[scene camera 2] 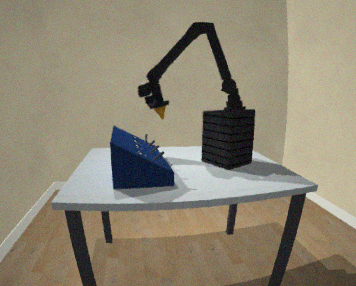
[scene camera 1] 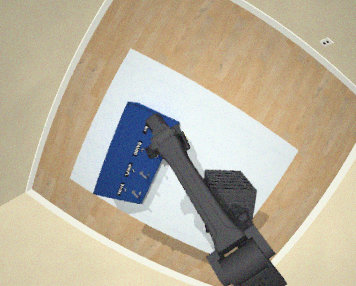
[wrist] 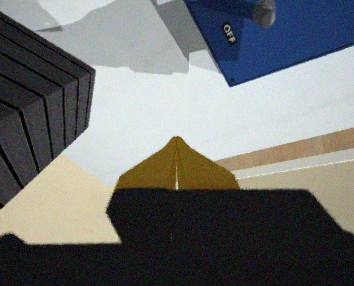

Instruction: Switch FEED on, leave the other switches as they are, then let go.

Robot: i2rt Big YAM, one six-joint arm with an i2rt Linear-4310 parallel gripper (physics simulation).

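Pixels of known places: gripper, fingertip midpoint: (scene camera 2: pixel 162 119) (wrist: pixel 176 142); arm's base at its link origin: (scene camera 2: pixel 234 109) (scene camera 1: pixel 234 217).
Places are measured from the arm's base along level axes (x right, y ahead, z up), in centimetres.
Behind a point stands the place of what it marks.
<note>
My gripper (scene camera 2: pixel 162 118) @[y 36.7, x 17.1, z -7.3 cm] (wrist: pixel 176 142) @[y 36.7, x 17.1, z -7.3 cm] is shut and empty, with its yellow fingertips together above the blue switch panel (scene camera 1: pixel 117 137) @[y 62.2, x 2.5, z -11.5 cm] (scene camera 2: pixel 140 167) @[y 50.1, x -29.6, z -20.7 cm] (wrist: pixel 310 35) @[y 49.8, x 17.9, z -18.6 cm] and apart from it. In scene camera 1 the arm hides the fingertips and the FEED switch. The far label (scene camera 1: pixel 146 129) @[y 52.7, x 11.5, z -16.8 cm] there is mostly covered; the DRIVE label (scene camera 1: pixel 137 148) @[y 52.2, x 1.3, z -16.6 cm], LAMP label (scene camera 1: pixel 129 170) @[y 50.6, x -10.8, z -16.8 cm] and VALVE label (scene camera 1: pixel 121 189) @[y 49.8, x -22.6, z -16.8 cm] show. In scene camera 2 the farthest lever (scene camera 2: pixel 146 137) @[y 46.1, x 13.3, z -17.0 cm] stands more upright than the nearer ones. In the wrist view a grey lever (wrist: pixel 264 13) @[y 46.0, x 13.3, z -15.2 cm] shows beside an OFF label (wrist: pixel 228 33) @[y 43.1, x 13.9, z -21.8 cm]; its tilt is unclear.
The black ribbed base block (scene camera 1: pixel 231 187) @[y 7.7, x 10.3, z -4.5 cm] (scene camera 2: pixel 227 140) @[y 7.8, x -10.6, z -14.6 cm] (wrist: pixel 55 95) @[y 15.5, x 6.4, z -17.7 cm] stands on the white table (scene camera 1: pixel 240 135) @[y 9.1, x 31.7, z -29.4 cm] (scene camera 2: pixel 270 182) @[y -6.1, x -33.2, z -29.4 cm] (wrist: pixel 145 115) @[y 18.7, x 20.5, z -29.5 cm], to the right of the panel in scene camera 2. The arm reaches over from the block to the panel.
</note>
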